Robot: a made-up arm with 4 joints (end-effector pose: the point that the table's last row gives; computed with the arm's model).
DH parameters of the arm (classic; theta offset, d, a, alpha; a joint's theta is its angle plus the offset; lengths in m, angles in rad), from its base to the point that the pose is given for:
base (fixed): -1.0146 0 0.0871 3.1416
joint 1: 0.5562 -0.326 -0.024 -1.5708
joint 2: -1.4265 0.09 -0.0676 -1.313
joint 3: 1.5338 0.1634 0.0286 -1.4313
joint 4: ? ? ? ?
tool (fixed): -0.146 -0.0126 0 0
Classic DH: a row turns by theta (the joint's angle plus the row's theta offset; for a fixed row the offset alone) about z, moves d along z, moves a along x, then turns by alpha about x.
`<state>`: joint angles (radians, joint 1 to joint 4).
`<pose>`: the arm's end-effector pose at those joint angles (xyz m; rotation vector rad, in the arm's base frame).
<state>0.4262 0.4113 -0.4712 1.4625</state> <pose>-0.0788 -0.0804 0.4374 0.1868 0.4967 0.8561</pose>
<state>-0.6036 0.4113 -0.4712 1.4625</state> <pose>-0.0128 -0.1843 0.4374 -0.0926 0.5920 1.8579</pose>
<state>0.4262 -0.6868 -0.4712 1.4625</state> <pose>-0.1015 -0.1303 0.3042 0.8810 -0.3944 1.0516</pose>
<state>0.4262 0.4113 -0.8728 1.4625</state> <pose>-0.0853 -0.0778 0.4334 0.5550 0.6079 0.6897</pose>
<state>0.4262 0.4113 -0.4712 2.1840</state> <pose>-0.0997 -0.0756 0.4489 0.3773 0.4298 1.5589</pose>
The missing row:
joint 4: 0.4063 0 0.0344 0
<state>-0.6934 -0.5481 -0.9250 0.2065</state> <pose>0.0401 -0.2273 0.2838 0.5257 1.1035 0.9084</pose>
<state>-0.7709 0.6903 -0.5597 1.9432</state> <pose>-0.0292 -0.1780 0.4629 -0.2243 0.8927 2.3146</pose>
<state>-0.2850 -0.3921 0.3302 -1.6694</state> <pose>0.0030 -0.2780 0.3380 0.4729 0.0797 -1.3769</pose>
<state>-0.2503 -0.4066 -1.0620 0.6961</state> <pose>-0.0349 -0.2062 0.3160 0.8883 0.9085 0.8828</pose>
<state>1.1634 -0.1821 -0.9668 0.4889</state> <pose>-0.0989 -0.0216 0.3415 0.9913 0.3376 -0.6633</pose>
